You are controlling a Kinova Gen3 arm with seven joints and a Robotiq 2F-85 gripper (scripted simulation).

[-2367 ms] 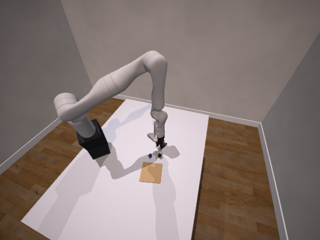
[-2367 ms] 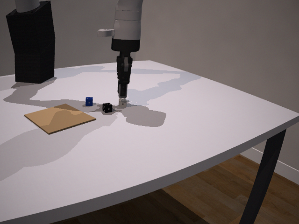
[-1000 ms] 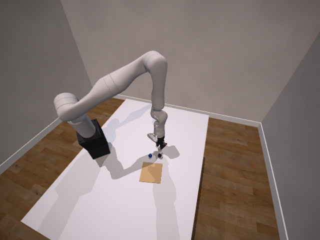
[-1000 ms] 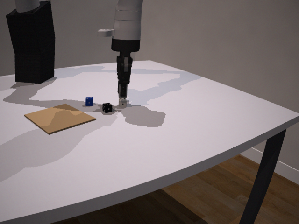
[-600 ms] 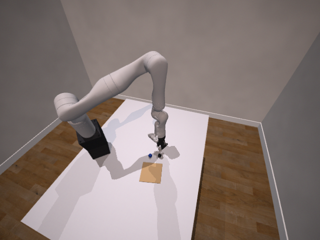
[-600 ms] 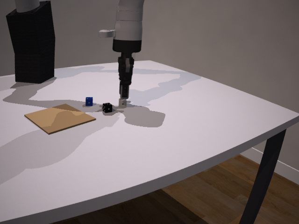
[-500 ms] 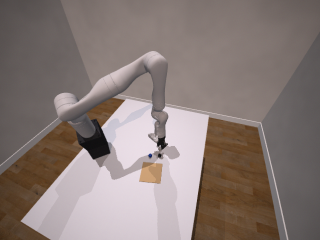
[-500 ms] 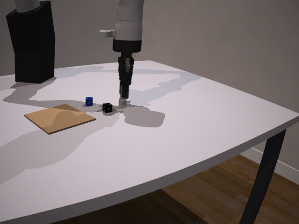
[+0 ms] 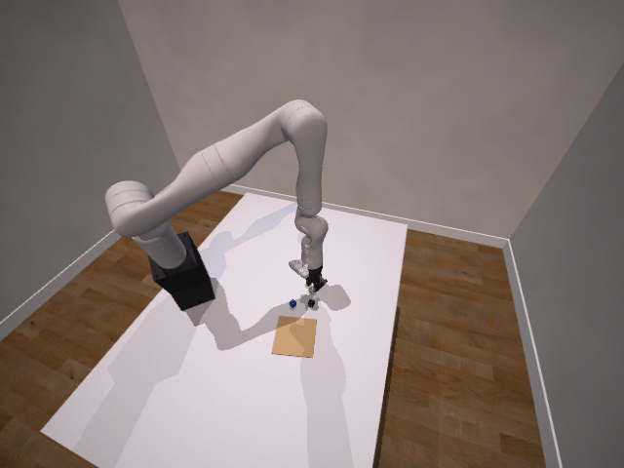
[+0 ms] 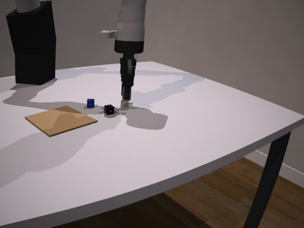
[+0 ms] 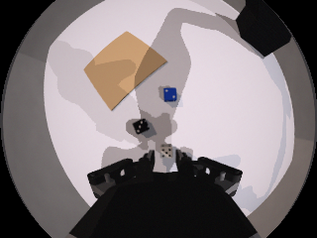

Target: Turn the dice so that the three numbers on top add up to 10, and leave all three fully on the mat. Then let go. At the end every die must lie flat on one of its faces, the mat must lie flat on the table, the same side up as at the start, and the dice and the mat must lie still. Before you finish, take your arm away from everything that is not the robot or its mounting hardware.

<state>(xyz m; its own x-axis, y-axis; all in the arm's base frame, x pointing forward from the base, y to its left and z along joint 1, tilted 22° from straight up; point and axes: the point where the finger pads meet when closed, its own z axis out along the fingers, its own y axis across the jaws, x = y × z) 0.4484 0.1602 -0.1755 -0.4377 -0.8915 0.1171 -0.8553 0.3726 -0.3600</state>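
Right now my hand is 4 cm above the white die. Round my hand: blue die (5 cm behind, 8 cm to the right, 4 cm below); then tan mat (19 cm to the right, 4 cm below); then black die (1 cm ahead, 6 cm to the right, 4 cm below).
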